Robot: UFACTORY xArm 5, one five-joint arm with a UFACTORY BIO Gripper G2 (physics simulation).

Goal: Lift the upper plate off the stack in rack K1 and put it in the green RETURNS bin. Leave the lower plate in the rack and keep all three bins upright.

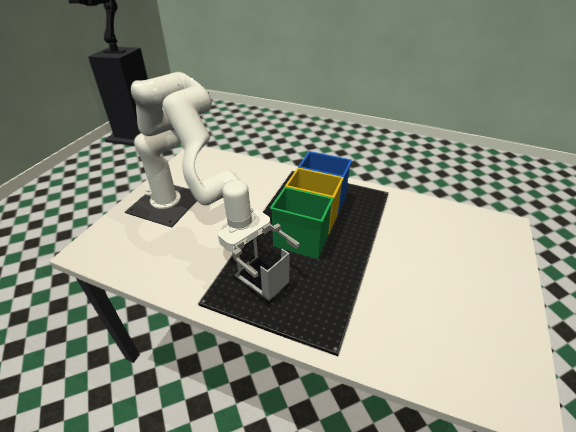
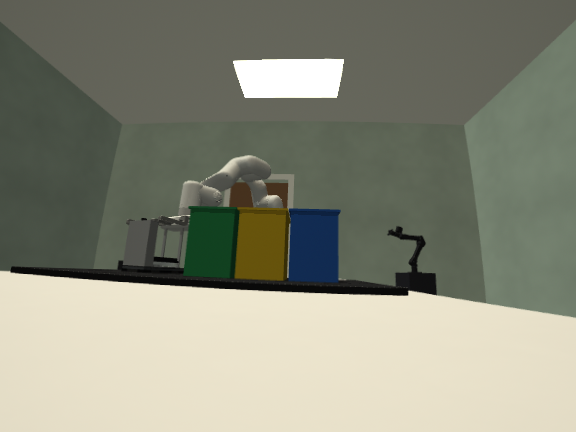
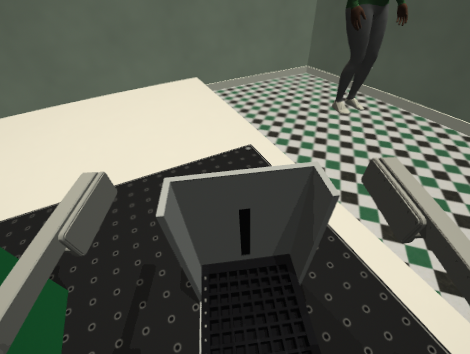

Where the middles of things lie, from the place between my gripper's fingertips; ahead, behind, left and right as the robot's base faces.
The green returns bin point(image 2: 211, 249) is 1 cm ahead of my hand, 24 cm to the left of it and 6 cm below it. From my hand the other things lie so: blue bin point(image 2: 313, 257): 4 cm ahead, 51 cm to the left, 6 cm below; yellow bin point(image 2: 262, 247): 3 cm ahead, 37 cm to the left, 6 cm below.
